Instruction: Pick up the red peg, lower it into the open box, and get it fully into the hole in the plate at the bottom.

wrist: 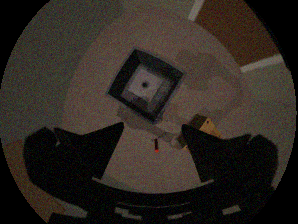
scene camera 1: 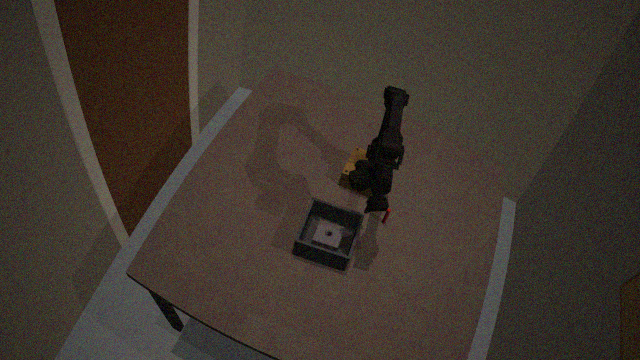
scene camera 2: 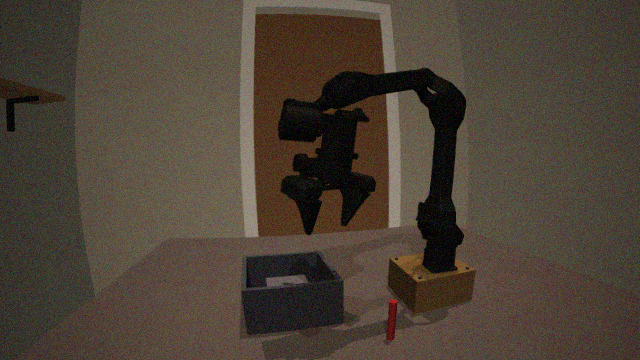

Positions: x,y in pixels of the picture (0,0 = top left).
Labels:
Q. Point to a dark box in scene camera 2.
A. At 267,309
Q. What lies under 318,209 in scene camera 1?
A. A dark box.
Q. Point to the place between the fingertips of the gripper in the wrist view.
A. At 153,126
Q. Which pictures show the gripper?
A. The wrist view, scene camera 1 and scene camera 2: all of them.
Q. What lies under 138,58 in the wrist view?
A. A dark box.

